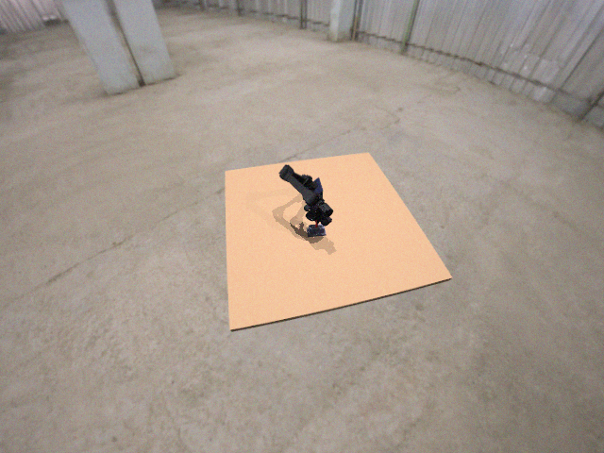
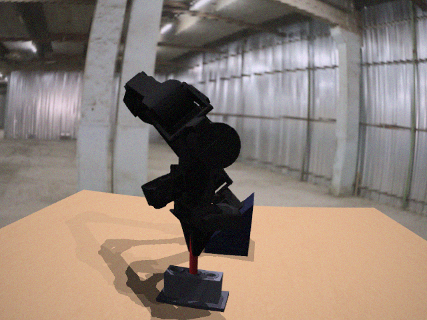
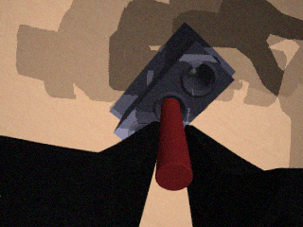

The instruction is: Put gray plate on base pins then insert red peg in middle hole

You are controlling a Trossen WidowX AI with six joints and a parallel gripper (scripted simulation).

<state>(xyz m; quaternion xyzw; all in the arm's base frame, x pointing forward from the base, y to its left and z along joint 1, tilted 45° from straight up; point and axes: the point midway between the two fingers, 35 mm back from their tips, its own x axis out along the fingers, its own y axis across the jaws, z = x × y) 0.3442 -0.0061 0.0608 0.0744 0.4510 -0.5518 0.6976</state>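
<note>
Right now the red peg is right at my gripper tip. The rest, counted from my gripper tip: gray plate: 5 cm below; then base: 9 cm below.
</note>
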